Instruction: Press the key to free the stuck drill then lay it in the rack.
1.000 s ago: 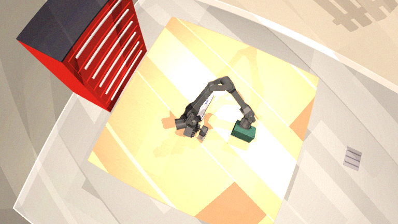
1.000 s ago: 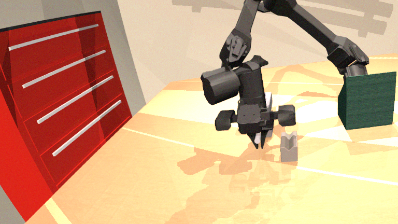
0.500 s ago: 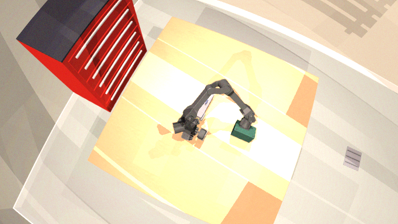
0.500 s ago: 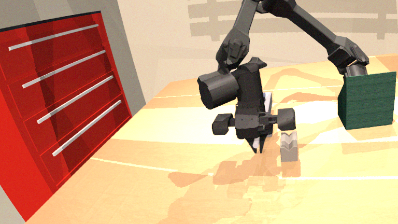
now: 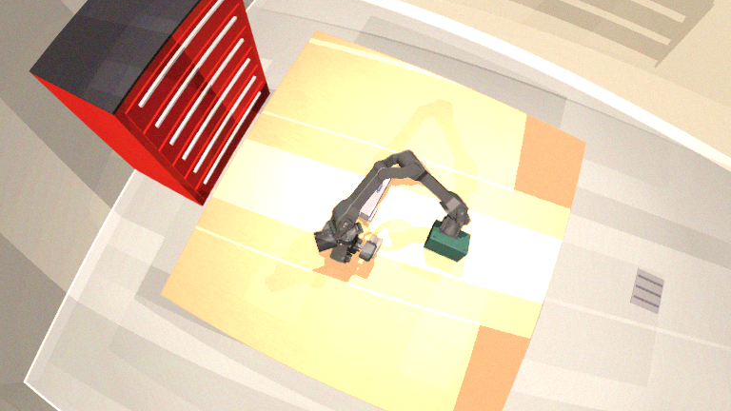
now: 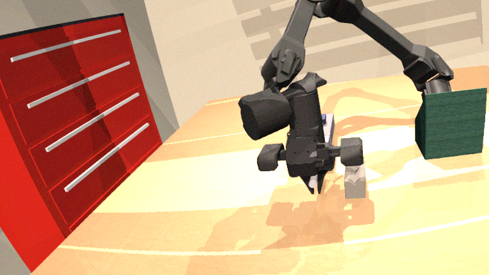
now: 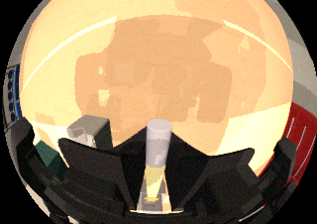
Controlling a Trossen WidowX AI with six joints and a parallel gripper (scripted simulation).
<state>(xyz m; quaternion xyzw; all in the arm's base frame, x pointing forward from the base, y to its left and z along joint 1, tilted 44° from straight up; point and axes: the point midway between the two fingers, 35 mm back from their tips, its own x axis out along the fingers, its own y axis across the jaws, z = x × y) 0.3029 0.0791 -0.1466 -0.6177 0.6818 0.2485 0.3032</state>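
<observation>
My gripper tip is now 40 mm to the left of the drill and 30 mm below it. The rest, counted from my gripper tip: v-grooved rack 80 mm behind, 30 mm to the right; blue key 230 mm to the right, 30 mm behind, 30 mm above; pale grey holder block 200 mm to the right, 20 mm behind, 20 mm above.
</observation>
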